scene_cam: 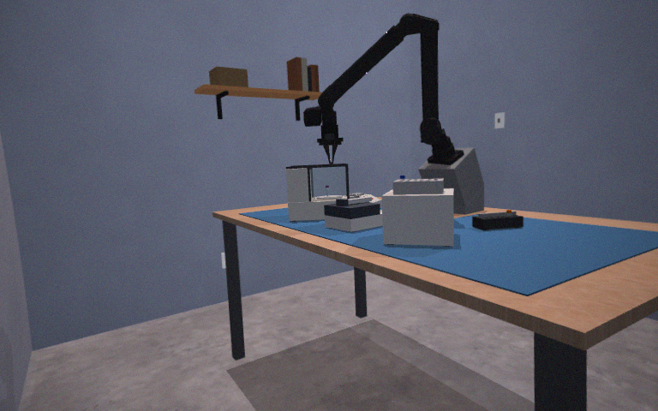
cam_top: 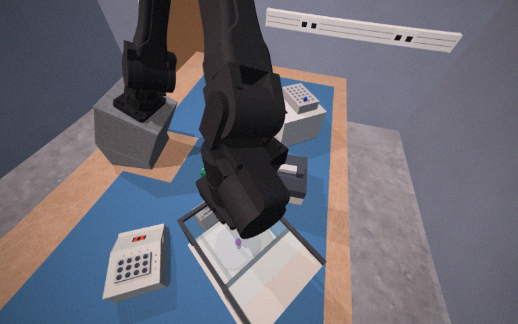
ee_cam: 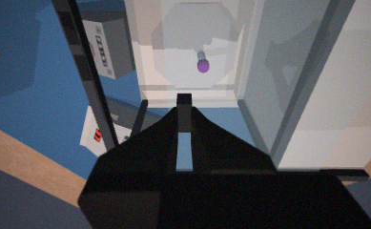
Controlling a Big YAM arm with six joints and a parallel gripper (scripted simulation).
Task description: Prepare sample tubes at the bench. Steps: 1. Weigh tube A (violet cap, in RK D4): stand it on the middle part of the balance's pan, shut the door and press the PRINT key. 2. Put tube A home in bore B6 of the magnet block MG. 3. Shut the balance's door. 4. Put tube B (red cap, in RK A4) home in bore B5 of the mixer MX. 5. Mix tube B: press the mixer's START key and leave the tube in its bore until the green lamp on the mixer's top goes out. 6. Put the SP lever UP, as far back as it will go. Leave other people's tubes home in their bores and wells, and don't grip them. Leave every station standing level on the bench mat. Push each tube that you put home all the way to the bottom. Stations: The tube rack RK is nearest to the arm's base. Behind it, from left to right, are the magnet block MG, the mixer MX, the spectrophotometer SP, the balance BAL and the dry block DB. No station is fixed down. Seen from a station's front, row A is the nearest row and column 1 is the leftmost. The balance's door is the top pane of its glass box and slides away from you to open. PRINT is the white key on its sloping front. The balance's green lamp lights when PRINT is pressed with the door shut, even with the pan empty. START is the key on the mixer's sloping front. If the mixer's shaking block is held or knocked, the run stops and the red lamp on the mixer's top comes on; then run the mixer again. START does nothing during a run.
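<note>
Now: hand 150 mm above the white print key, 120 mm past it and 70 mm to the right of it. Round my hand: dry block DB: 210 mm behind, 190 mm below, 100 mm to the right; SP lever: 260 mm to the left, 130 mm below, 50 mm ahead; balance door: 20 mm ahead, 10 mm to the right, 10 mm below.
</note>
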